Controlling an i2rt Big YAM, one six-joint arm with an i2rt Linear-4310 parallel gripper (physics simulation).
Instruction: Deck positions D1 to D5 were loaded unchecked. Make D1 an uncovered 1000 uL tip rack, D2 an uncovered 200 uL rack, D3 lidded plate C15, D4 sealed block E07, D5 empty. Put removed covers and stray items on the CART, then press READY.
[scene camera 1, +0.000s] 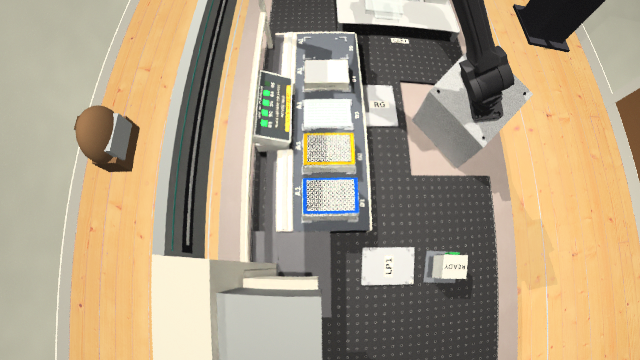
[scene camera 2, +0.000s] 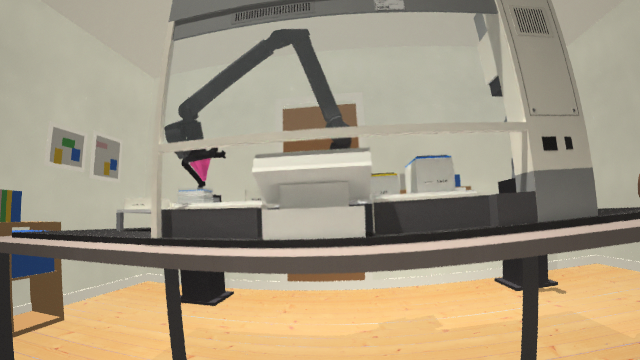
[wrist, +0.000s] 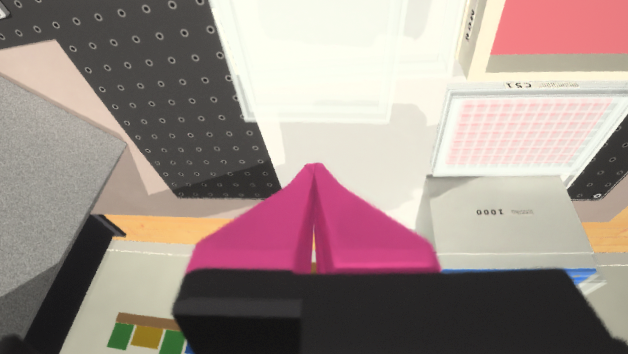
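Seen in the pictures: gripper, fingertip midpoint: (scene camera 2: 204, 180) (wrist: 314, 176); arm's base, link origin: (scene camera 1: 483, 96).
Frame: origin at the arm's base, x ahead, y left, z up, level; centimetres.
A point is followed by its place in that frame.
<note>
In scene camera 1, D1 holds a blue-rimmed tip rack (scene camera 1: 330, 195) @[x 40.4, y 24.1, z -6.4 cm] with its tip grid showing; D2 holds a yellow-rimmed rack (scene camera 1: 329, 148) @[x 40.4, y 11.7, z -9.8 cm], also with its grid showing. A white ribbed plate (scene camera 1: 327, 114) @[x 40.6, y -0.1, z -14.5 cm] is on D3 and a pale block (scene camera 1: 326, 74) @[x 40.8, y -12.0, z -12.0 cm] on D4; their codes are unreadable. D5 (scene camera 1: 325, 48) @[x 40.8, y -25.5, z -16.1 cm] shows bare deck with a shadow. My gripper (scene camera 2: 203, 180) @[x 16.3, y -44.4, z -5.0 cm] (wrist: 314, 176) @[x 16.3, y -44.4, z -5.0 cm] is shut and empty, pointing down above the white cart (scene camera 1: 430, 21) @[x 2.3, y -41.8, z -15.8 cm] (wrist: 350, 155) @[x 5.3, y -45.4, z -15.8 cm]. Clear covers (wrist: 320, 60) @[x 18.1, y -44.5, z -10.8 cm] lie on the cart. The READY button (scene camera 1: 450, 266) @[x 10.2, y 41.6, z -11.5 cm] stands apart from the gripper.
A plate marked C51 (wrist: 530, 132) @[x 9.6, y -58.9, z -14.2 cm], a grey box marked 1000 (wrist: 500, 215) @[x 2.2, y -58.5, z -11.6 cm] and a red-topped box (wrist: 560, 27) @[x 17.5, y -57.8, z -14.6 cm] are right of the fingers in the wrist view. The grey arm pedestal (wrist: 45, 165) @[x 5.3, y -10.7, z -15.2 cm] is at left. A status screen (scene camera 1: 272, 107) @[x 54.9, y 0.3, z -9.2 cm] stands beside the deck. Pads RG (scene camera 1: 381, 117) @[x 24.3, y -2.8, z -21.0 cm] and LP1 (scene camera 1: 402, 266) @[x 20.6, y 40.7, z -20.8 cm] are nearby.
</note>
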